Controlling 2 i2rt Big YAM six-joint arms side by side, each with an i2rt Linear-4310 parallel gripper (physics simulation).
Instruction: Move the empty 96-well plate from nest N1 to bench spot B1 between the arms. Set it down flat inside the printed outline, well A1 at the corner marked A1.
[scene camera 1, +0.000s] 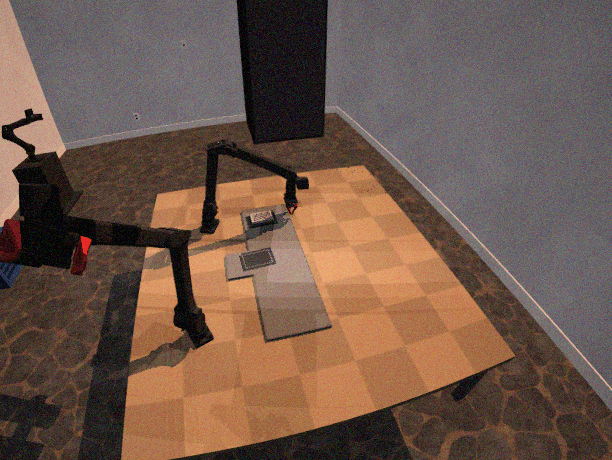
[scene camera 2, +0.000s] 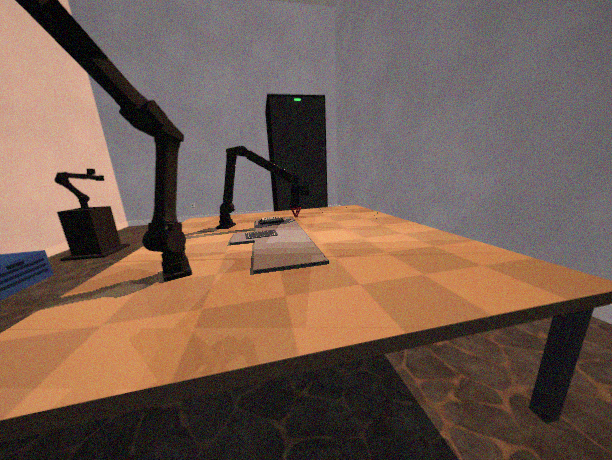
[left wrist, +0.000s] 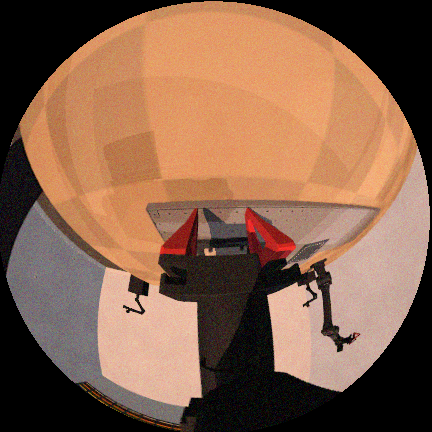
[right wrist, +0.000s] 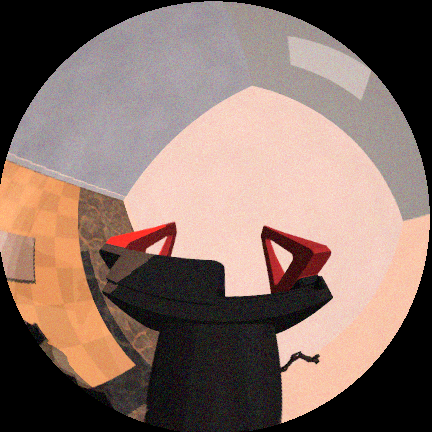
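Where they show: left gripper, fingertip midpoint: (scene camera 1: 290, 211) (scene camera 2: 295, 216) (left wrist: 221, 211); right gripper, fingertip midpoint: (scene camera 1: 53, 260) (right wrist: 219, 228); left arm's base, link origin: (scene camera 1: 210, 226) (scene camera 2: 226, 226); right arm's base, link origin: (scene camera 1: 199, 333) (scene camera 2: 177, 272) (left wrist: 317, 262).
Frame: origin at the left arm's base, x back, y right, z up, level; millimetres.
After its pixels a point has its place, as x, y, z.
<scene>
The pale 96-well plate (scene camera 1: 261, 216) {-299, -77, 38} sits in the dark nest on the far part of the grey board; the same plate and nest are small and low in scene camera 2. The bench spot's dark printed outline (scene camera 1: 258, 259) {-347, 252, 15} (scene camera 2: 261, 233) {-337, 236, 15} (left wrist: 309, 251) {-352, 256, 15} lies bare on the board's side tab; its A1 mark is too small to read. My left gripper (scene camera 1: 292, 211) {-458, -152, 31} (scene camera 2: 296, 213) {-458, -152, 31} (left wrist: 221, 211) {-458, -152, 31} is open, pointing down beside the nest, to its right in scene camera 1, with nothing between its fingers. My right gripper (scene camera 1: 44, 256) {-294, 1126, 851} (right wrist: 219, 228) {-294, 1126, 851} is open and empty, raised high, far from the plate.
The grey board (scene camera 1: 292, 300) {-550, 493, 13} (scene camera 2: 290, 256) {-577, 575, 13} lies on the checkered wooden table (scene camera 1: 400, 295) {-1045, 417, 0} (scene camera 2: 425, 300) {-985, 836, 0}. A tall black cabinet (scene camera 1: 285, 70) (scene camera 2: 298, 150) stands behind the table. A small arm on a dark pedestal (scene camera 2: 90, 232) stands off to the left.
</scene>
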